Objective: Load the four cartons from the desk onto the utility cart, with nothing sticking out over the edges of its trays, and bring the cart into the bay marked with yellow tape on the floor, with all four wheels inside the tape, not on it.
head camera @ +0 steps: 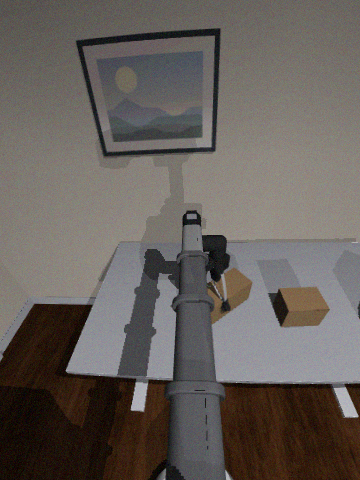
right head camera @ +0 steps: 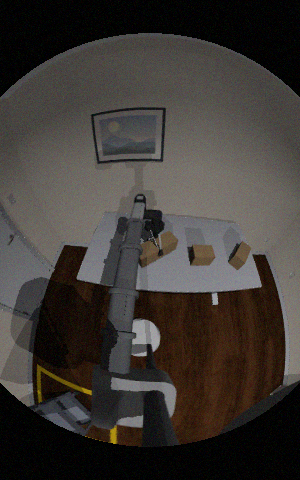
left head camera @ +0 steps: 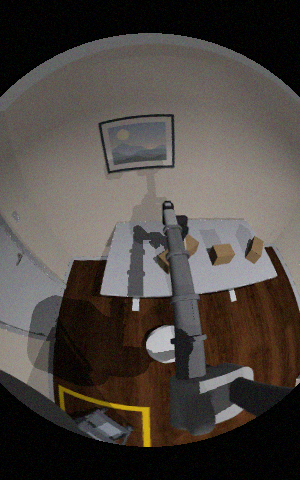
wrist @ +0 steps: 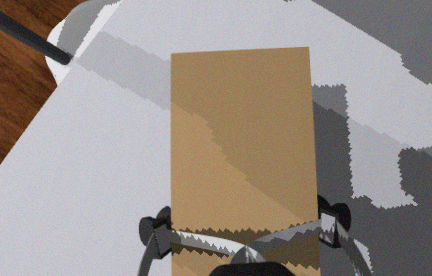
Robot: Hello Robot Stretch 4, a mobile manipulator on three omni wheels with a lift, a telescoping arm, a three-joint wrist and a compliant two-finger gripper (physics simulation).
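The long brown carton lies at an angle on the white desk, partly hidden by the arm in the head views. My gripper is shut on it, with a fingertip against each long side. A second carton sits to the right, and a third carton farther right, turned. I do not make out a fourth carton. The grey utility cart stands askew by the yellow tape, partly cut off; its wheels cannot be made out.
The telescoping arm reaches over the desk's front edge. A white round base with a dark pole stands on the wood floor in front of the desk. A framed picture hangs on the wall behind. The desk's white feet show below its front edge.
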